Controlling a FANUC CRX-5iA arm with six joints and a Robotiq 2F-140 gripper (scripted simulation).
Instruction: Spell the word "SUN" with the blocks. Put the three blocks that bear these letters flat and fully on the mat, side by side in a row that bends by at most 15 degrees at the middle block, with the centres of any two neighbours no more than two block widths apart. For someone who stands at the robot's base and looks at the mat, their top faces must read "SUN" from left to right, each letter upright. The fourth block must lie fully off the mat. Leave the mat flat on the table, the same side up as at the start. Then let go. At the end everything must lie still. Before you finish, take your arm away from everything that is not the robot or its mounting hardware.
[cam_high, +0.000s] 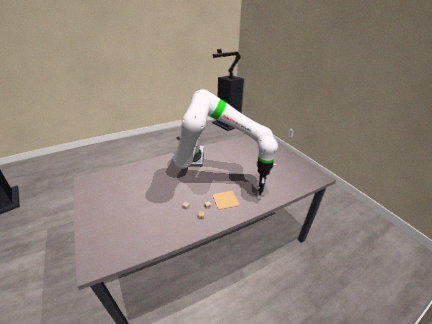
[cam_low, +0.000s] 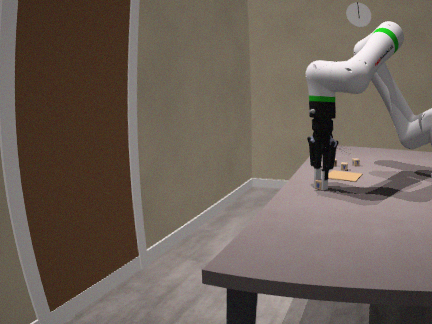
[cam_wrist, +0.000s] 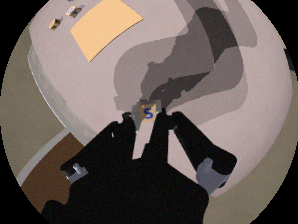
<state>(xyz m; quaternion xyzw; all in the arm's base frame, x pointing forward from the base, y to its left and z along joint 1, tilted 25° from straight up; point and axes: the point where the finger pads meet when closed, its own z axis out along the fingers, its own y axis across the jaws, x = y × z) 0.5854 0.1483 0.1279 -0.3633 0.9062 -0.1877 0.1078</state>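
The tan mat lies 19 cm to the right of my hand, 12 cm behind it and 3 cm below it. Also, from my hand: tan letter block (40 cm to the right, 9 cm behind, 2 cm below).
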